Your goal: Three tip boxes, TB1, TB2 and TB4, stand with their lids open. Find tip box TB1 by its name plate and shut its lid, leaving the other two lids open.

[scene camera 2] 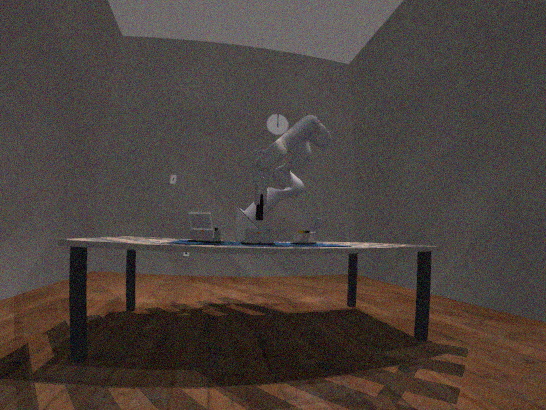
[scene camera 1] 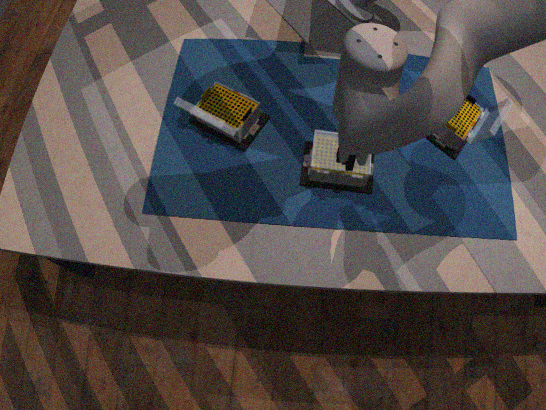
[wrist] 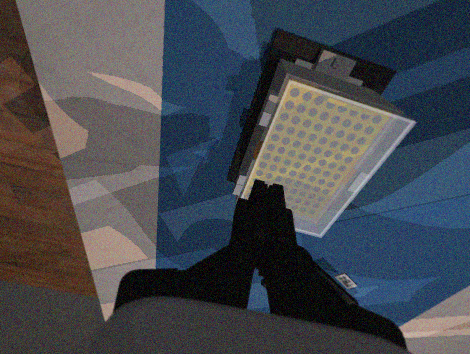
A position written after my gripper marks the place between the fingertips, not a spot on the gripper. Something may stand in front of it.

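Note:
My own gripper [scene camera 1: 344, 159] is in sight, and the wrist view has the gripper [wrist: 261, 199] too. I also see a blue mat [wrist: 396, 240].

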